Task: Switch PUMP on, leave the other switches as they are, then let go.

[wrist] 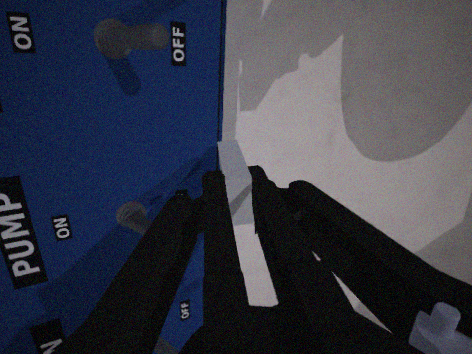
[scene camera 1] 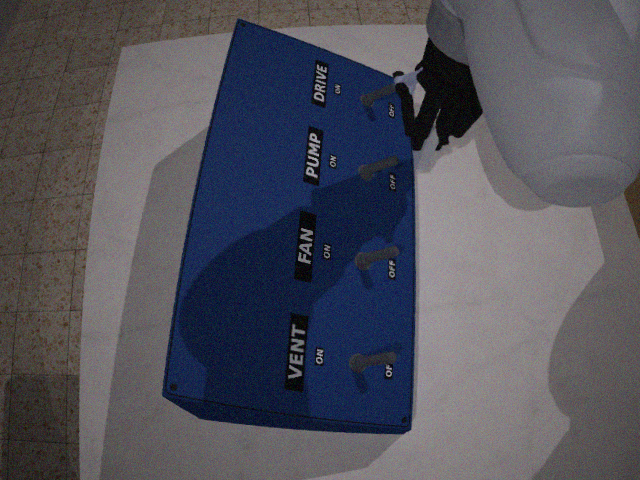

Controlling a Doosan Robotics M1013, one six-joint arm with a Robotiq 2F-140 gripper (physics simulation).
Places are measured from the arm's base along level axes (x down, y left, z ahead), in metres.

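Pixels of known places: gripper, between the fingertips: (wrist: 228,158) (scene camera 1: 419,160).
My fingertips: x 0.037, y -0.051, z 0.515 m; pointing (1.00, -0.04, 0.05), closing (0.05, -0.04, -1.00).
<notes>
Behind a point stands the place of what it marks.
The blue switch panel (scene camera 1: 258,129) {x -0.047, y -0.041, z 0.721 m} (wrist: 165,120) {x 0.028, y -0.085, z 0.559 m} carries four grey levers. The PUMP lever (scene camera 1: 379,167) {x -0.006, y -0.012, z 0.577 m} (wrist: 131,216) {x 0.003, y -0.023, z 0.587 m} leans to its OFF side; in the wrist view a black finger hides most of it. The DRIVE lever (scene camera 1: 378,96) {x -0.002, y -0.131, z 0.567 m} (wrist: 135,37) {x -0.015, y -0.135, z 0.560 m}, the FAN lever (scene camera 1: 378,257) {x -0.008, y 0.107, z 0.587 m} and the VENT lever (scene camera 1: 374,360) {x -0.010, y 0.224, z 0.598 m} also lean to OFF. My gripper (scene camera 1: 426,155) {x 0.037, y -0.051, z 0.515 m} (wrist: 228,158) {x 0.037, y -0.051, z 0.515 m} is shut and empty. Its pale fingertips are just outside the panel's OFF-side edge, near the end of the PUMP lever and apart from it.
The panel rests on a pale table (scene camera 1: 496,310) {x 0.108, y 0.139, z 0.413 m} (wrist: 310,130) {x 0.108, y -0.054, z 0.426 m}. The light grey arm (scene camera 1: 547,103) {x -0.351, y 0.168, z 0.531 m} comes in from the upper right of the scene view and casts a shadow across the panel. A tiled floor (scene camera 1: 41,206) lies beyond the table.
</notes>
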